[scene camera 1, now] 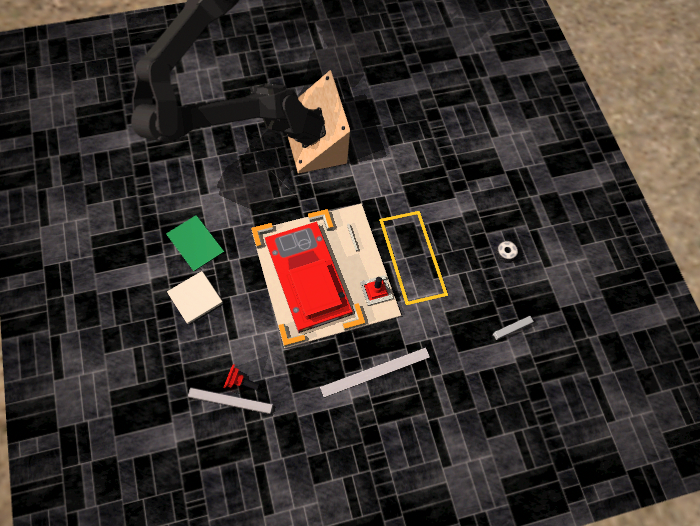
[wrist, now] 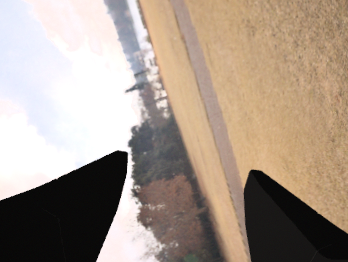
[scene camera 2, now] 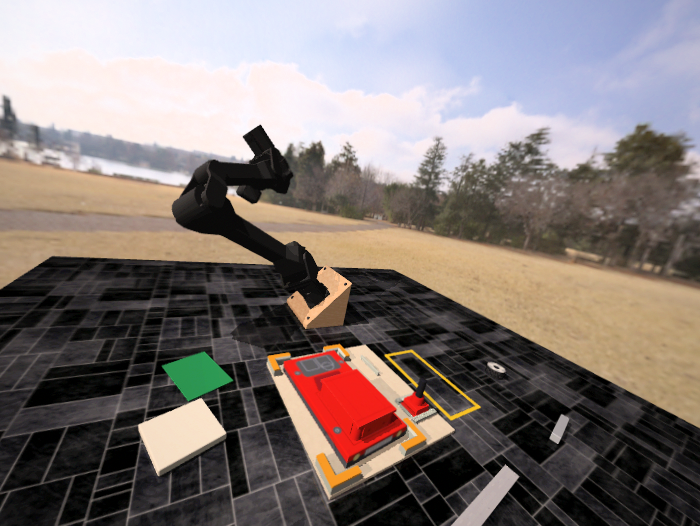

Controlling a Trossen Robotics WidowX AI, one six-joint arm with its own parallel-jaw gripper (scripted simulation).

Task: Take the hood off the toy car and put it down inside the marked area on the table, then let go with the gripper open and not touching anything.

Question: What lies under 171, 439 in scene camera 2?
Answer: A cream tile.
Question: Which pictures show the green tile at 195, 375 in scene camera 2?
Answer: Scene camera 1 and scene camera 2 only.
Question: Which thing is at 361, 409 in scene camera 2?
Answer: A red hood.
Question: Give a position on a grey bar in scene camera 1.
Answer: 414, 357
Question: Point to a cream tile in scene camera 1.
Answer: At 194, 297
